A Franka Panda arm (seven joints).
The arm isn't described. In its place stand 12 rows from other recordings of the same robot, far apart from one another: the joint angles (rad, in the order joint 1, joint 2, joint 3, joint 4, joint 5, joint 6, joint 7), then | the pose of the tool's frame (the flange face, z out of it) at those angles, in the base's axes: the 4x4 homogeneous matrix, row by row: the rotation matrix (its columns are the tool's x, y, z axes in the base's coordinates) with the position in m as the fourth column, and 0 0 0 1 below.
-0.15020 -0.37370 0.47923 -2.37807 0.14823 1.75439 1.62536 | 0.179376 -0.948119 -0.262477 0.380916; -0.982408 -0.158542 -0.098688 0.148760; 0.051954 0.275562 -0.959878 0.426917; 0 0 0 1
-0.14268 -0.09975 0.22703 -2.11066 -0.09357 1.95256 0.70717 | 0.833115 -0.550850 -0.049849 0.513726; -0.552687 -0.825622 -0.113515 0.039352; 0.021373 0.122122 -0.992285 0.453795; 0 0 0 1
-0.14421 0.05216 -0.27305 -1.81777 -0.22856 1.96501 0.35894 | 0.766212 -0.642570 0.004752 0.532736; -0.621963 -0.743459 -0.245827 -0.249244; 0.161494 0.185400 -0.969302 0.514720; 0 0 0 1
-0.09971 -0.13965 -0.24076 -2.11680 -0.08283 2.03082 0.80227 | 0.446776 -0.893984 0.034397 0.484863; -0.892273 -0.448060 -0.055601 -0.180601; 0.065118 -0.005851 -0.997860 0.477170; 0 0 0 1
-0.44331 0.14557 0.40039 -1.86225 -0.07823 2.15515 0.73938 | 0.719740 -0.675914 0.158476 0.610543; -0.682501 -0.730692 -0.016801 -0.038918; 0.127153 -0.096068 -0.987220 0.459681; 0 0 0 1
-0.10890 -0.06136 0.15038 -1.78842 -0.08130 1.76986 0.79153 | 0.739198 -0.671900 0.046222 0.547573; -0.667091 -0.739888 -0.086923 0.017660; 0.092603 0.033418 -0.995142 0.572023; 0 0 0 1
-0.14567 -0.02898 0.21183 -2.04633 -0.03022 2.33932 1.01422 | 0.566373 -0.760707 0.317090 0.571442; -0.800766 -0.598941 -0.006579 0.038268; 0.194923 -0.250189 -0.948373 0.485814; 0 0 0 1
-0.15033 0.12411 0.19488 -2.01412 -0.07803 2.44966 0.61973 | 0.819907 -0.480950 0.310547 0.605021; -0.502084 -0.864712 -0.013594 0.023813; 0.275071 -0.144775 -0.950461 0.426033; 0 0 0 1
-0.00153 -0.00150 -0.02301 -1.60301 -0.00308 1.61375 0.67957 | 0.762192 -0.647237 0.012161 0.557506; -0.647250 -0.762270 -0.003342 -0.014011; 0.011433 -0.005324 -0.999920 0.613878; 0 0 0 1
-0.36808 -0.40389 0.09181 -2.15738 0.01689 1.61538 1.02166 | 0.254200 -0.957132 -0.138859 0.403035; -0.965528 -0.259459 0.020878 -0.107573; -0.056011 0.128765 -0.990092 0.548440; 0 0 0 1
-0.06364 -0.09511 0.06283 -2.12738 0.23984 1.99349 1.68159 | -0.216113 -0.975992 -0.027098 0.517292; -0.955621 0.205748 0.210847 0.014734; -0.200210 0.071462 -0.977143 0.449353; 0 0 0 1
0.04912 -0.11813 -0.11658 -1.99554 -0.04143 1.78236 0.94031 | 0.542213 -0.834621 -0.097021 0.511747; -0.839486 -0.542997 -0.020440 -0.040086; -0.035623 0.092530 -0.995072 0.503999; 0 0 0 1
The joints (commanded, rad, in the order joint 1, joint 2, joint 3, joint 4, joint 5, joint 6, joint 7), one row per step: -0.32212, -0.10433, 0.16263, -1.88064, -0.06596, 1.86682, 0.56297; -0.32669, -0.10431, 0.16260, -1.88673, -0.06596, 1.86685, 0.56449; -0.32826, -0.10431, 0.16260, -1.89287, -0.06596, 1.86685, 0.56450; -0.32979, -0.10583, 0.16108, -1.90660, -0.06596, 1.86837, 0.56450; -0.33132, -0.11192, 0.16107, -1.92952, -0.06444, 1.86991, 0.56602; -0.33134, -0.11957, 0.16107, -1.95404, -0.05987, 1.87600, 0.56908; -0.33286, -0.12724, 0.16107, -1.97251, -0.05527, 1.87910, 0.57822; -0.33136, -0.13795, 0.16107, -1.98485, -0.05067, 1.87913, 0.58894; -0.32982, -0.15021, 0.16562, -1.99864, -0.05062, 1.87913, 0.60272; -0.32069, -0.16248, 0.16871, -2.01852, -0.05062, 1.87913, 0.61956; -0.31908, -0.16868, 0.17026, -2.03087, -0.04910, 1.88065, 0.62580; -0.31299, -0.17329, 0.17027, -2.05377, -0.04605, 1.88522, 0.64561; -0.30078, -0.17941, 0.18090, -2.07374, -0.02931, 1.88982, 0.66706; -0.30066, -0.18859, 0.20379, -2.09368, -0.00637, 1.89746, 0.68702; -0.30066, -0.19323, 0.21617, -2.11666, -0.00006, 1.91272, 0.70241
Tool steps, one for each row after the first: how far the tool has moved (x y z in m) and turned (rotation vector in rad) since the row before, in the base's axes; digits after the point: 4 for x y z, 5 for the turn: -0.0010, -0.0024, -0.0030, 0.00110, 0.00586, -0.00621; -0.0008, -0.0008, -0.0030, 0.00101, 0.00605, -0.00168; -0.0019, -0.0014, -0.0057, 0.00172, 0.01055, -0.00315; -0.0038, 0.0000, -0.0078, 0.00320, 0.01492, -0.00369; -0.0037, 0.0011, -0.0073, 0.00520, 0.00989, -0.00420; -0.0035, 0.0002, -0.0047, 0.00476, 0.00638, -0.01199; -0.0034, 0.0019, -0.0004, 0.00318, 0.00040, -0.01070; -0.0035, 0.0041, -0.0004, -0.00199, 0.00116, -0.00803; -0.0039, 0.0072, -0.0034, -0.00099, 0.00685, -0.00512; -0.0024, 0.0022, -0.0027, 0.00096, 0.00418, -0.00375; -0.0031, 0.0037, -0.0083, 0.00418, 0.01181, -0.01489; -0.0018, 0.0133, -0.0064, 0.01397, 0.00627, -0.00429; -0.0022, 0.0141, -0.0048, 0.01591, 0.00100, -0.00509; -0.0022, 0.0069, -0.0076, 0.00276, 0.00267, -0.00563
